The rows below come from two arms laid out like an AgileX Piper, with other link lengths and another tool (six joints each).
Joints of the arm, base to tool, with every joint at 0 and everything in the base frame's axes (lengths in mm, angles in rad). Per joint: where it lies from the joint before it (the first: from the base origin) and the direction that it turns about. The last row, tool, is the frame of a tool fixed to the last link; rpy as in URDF.
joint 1: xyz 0 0 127.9 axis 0 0 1
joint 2: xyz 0 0 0 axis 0 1 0
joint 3: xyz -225.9 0 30.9 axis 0 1 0
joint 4: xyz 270.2 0 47.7 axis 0.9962 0 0.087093
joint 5: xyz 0 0 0 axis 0 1 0
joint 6: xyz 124.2 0 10.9 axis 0.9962 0 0.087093
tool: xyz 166.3 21 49.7 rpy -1.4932 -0.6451 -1.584
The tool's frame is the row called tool.
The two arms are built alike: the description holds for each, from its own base.
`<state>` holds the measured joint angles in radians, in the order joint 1, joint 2, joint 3, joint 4, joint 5, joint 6, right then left.
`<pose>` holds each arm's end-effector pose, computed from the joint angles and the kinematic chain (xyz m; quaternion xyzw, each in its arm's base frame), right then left.
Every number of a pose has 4 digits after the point. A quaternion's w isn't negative.
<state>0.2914 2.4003 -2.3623 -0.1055 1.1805 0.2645 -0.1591 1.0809 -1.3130 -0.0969 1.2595 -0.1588</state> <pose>0.5987 0.1628 0.0454 -0.8854 0.4134 -0.1771 0.1173 0.3677 -0.0591 0.2296 -0.8556 0.4237 -0.2922 0.0555</pose>
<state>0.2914 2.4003 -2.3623 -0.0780 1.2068 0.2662 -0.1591 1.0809 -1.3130 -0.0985 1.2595 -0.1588</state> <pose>0.5905 0.1673 0.0409 -0.8865 0.4182 -0.1586 0.1189 0.3676 -0.0595 0.2296 -0.8556 0.4237 -0.2924 0.0547</pose>
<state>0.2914 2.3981 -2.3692 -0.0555 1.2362 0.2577 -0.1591 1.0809 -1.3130 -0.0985 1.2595 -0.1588</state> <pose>0.5831 0.1714 0.0405 -0.8891 0.4175 -0.1443 0.1197 0.3676 -0.0595 0.2296 -0.8556 0.4237 -0.2924 0.0547</pose>
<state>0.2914 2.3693 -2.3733 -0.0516 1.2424 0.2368 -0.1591 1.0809 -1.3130 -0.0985 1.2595 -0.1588</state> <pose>0.5839 0.1735 0.0587 -0.8910 0.4076 -0.1539 0.1279 0.3676 -0.0595 0.2296 -0.8556 0.4237 -0.2924 0.0547</pose>
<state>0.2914 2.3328 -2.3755 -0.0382 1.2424 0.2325 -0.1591 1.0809 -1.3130 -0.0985 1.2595 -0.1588</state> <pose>0.5852 0.1778 0.0819 -0.8879 0.4047 -0.1640 0.1449 0.3676 -0.0595 0.2296 -0.8556 0.4237 -0.2924 0.0547</pose>
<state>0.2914 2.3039 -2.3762 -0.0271 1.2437 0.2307 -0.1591 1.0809 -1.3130 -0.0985 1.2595 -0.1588</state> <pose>0.5851 0.1809 0.0997 -0.8851 0.4030 -0.1708 0.1580 0.3676 -0.0595 0.2296 -0.8556 0.4237 -0.2924 0.0547</pose>
